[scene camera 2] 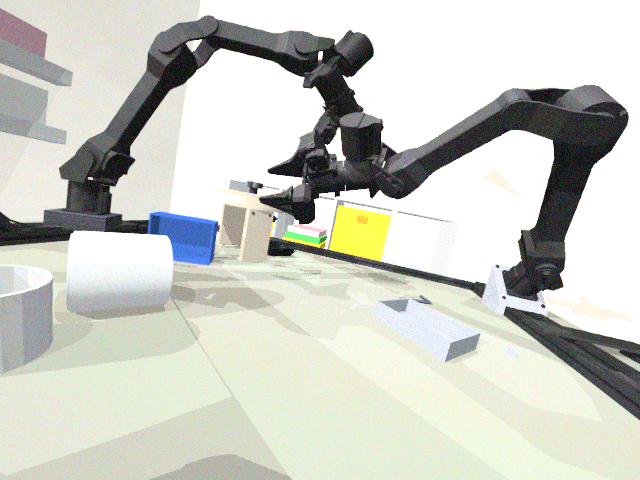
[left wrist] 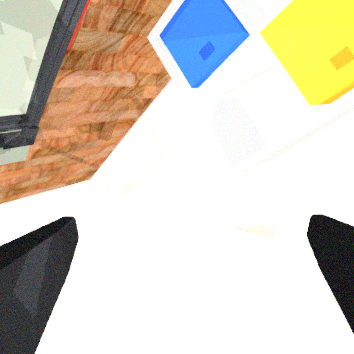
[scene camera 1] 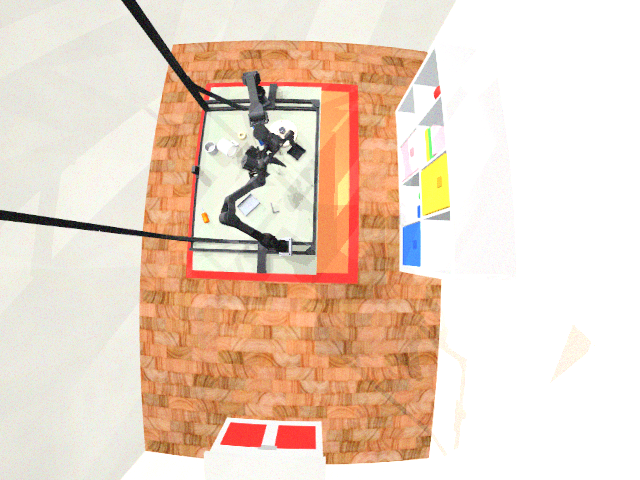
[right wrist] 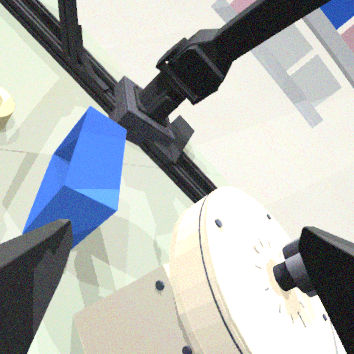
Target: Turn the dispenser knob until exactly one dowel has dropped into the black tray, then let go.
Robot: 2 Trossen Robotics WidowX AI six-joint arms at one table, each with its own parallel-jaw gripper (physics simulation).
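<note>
The round-topped beige dispenser stands upright, with its dark knob on top. The black tray lies beside it; no dowel can be made out in it. My right gripper is open and empty by the dispenser's top. In the right wrist view one finger overlaps the knob; whether they touch cannot be told. My left gripper is open and empty, aimed toward the shelf, away from the dispenser; its fingers are hard to make out in scene camera 2.
A blue box stands near the dispenser. A white cylinder, a round cup, a cream ring, a grey tray and an orange object lie around. The two arms cross closely.
</note>
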